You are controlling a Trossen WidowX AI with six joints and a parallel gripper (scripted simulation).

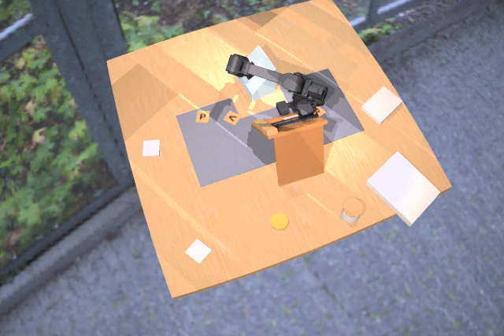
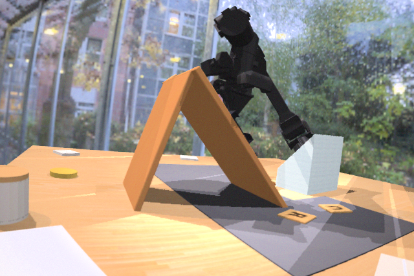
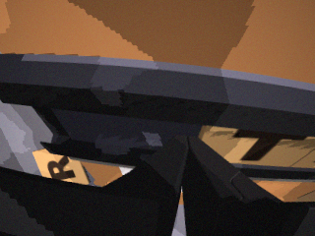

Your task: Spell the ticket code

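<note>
The t tile is 30 mm to the right of my gripper tip and 10 mm below it. Round my gripper tip: white ticket (80 mm below, 60 mm behind); then grey mat (170 mm below, 160 mm behind, 70 mm to the right).
</note>
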